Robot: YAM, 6 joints.
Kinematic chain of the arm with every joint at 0, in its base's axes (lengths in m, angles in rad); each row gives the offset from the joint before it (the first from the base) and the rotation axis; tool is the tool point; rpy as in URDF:
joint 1: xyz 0 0 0.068 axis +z
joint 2: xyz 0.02 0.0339 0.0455 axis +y
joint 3: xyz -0.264 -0.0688 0 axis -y
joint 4: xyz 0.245 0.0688 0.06 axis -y
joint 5: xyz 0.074 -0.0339 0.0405 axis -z
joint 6: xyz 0.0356 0 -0.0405 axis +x
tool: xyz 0 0 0 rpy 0 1.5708 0
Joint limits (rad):
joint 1: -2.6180..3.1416
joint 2: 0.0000..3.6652
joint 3: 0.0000..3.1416
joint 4: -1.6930..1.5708
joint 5: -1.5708..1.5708
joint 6: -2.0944..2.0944
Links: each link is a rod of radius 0.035 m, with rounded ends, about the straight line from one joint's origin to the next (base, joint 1, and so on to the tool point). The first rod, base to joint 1, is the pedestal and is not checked.
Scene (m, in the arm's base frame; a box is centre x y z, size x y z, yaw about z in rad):
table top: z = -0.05
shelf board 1: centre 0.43 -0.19 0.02 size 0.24 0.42 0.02 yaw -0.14
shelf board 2: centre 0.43 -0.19 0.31 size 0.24 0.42 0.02 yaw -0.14
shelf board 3: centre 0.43 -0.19 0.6 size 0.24 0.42 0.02 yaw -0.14
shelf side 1: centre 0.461 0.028 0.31 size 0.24 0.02 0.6 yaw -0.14
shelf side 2: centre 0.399 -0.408 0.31 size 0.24 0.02 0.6 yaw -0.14
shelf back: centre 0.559 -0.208 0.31 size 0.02 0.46 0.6 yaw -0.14
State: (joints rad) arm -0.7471 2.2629 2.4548 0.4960 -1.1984 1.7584
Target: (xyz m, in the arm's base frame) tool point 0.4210 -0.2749 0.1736
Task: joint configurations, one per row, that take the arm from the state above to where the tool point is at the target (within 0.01 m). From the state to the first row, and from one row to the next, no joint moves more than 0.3 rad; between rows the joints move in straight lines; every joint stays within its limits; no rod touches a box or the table.
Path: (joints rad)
1: -0.8783 2.0119 2.1568 0.4363 -1.2812 1.7584
2: -1.0096 1.7610 1.8588 0.3767 -1.3640 1.7584
3: -1.1408 1.5100 1.5608 0.3170 -1.4468 1.7584
4: -1.0862 1.5802 1.3265 0.2413 -1.4593 1.7584
5: -1.0315 1.6504 1.0921 0.1657 -1.4717 1.7584
6: -0.9769 1.7206 0.8577 0.0901 -1.4842 1.7584
7: -0.8670 1.9145 1.1135 0.1631 -1.4356 1.7584
8: -0.7572 2.1085 1.3694 0.2361 -1.3869 1.7584
9: -0.6474 2.3024 1.6252 0.3091 -1.3383 1.7584

